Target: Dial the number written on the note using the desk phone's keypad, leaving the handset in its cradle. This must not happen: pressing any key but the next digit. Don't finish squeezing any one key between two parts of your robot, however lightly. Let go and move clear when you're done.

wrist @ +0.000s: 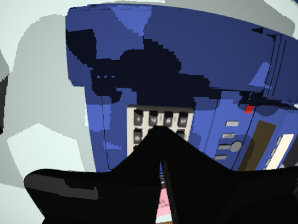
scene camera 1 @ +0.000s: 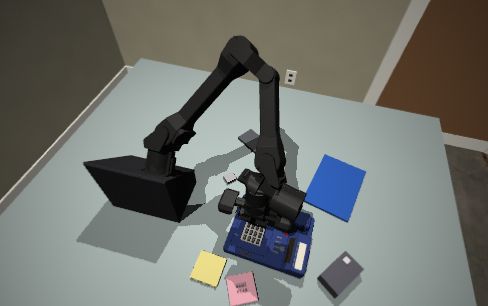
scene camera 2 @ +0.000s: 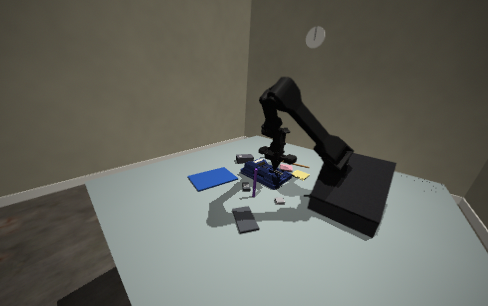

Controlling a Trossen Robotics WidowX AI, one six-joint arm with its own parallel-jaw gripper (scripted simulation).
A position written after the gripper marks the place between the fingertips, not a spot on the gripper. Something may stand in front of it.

Observation:
In view: the gripper point(scene camera 1: 254, 223), a blue book point(scene camera 1: 334, 188), a handset point(wrist: 161, 52) and a dark blue desk phone point(wrist: 243, 131).
The gripper shows as well in the wrist view point(wrist: 159, 131).

